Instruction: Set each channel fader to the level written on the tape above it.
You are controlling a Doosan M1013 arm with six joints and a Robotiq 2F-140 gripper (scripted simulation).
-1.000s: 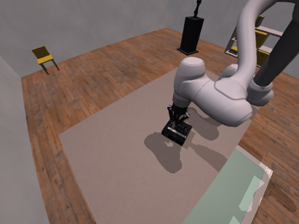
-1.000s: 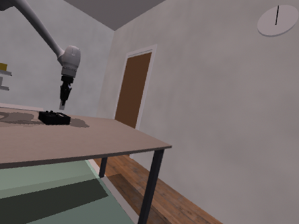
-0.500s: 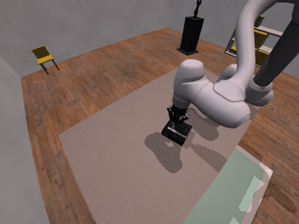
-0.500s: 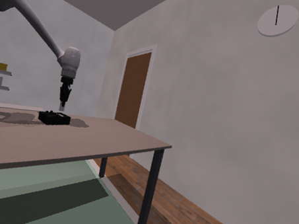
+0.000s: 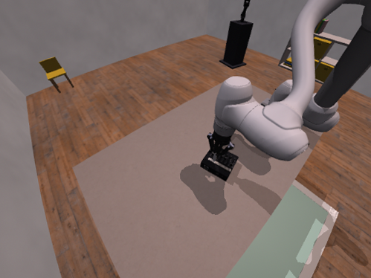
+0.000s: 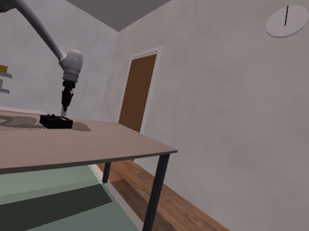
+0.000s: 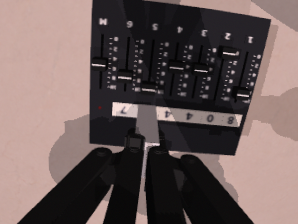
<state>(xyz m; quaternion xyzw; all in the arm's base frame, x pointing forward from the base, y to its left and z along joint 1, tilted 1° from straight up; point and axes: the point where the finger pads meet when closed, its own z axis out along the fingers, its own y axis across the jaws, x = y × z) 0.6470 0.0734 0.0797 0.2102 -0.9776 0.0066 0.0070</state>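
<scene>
Now: hand 5 cm above the fader, 2 cm past it and 1 cm to the left of it. Round my hand: master fader cap: 6 cm to the right, 5 cm below, 2 cm behind.
</scene>
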